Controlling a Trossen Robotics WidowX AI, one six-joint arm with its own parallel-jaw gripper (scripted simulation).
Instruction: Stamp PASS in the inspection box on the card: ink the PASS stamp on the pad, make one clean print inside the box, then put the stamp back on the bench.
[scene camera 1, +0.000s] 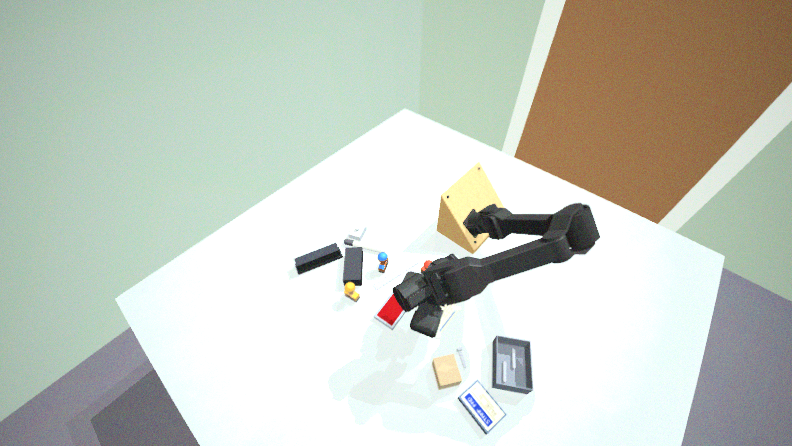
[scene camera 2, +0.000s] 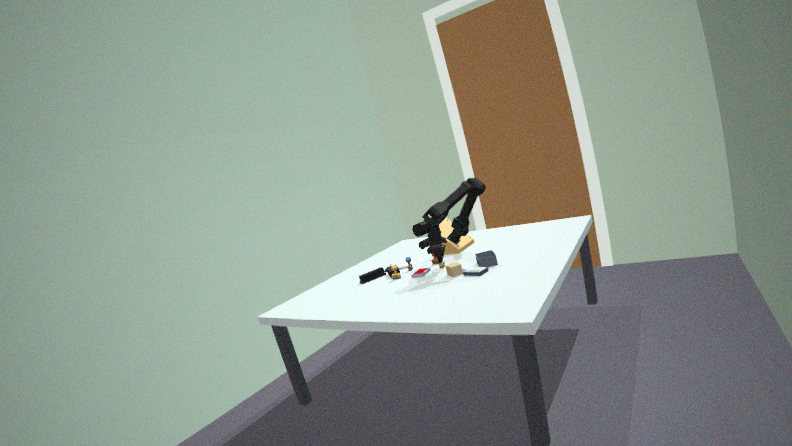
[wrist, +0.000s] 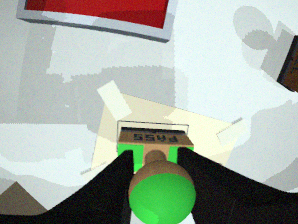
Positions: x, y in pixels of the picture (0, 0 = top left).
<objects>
My gripper (scene camera 1: 432, 310): 0.84 m from the lens. A grey tray (scene camera 1: 512, 358) is 0.86 m from the lens.
</objects>
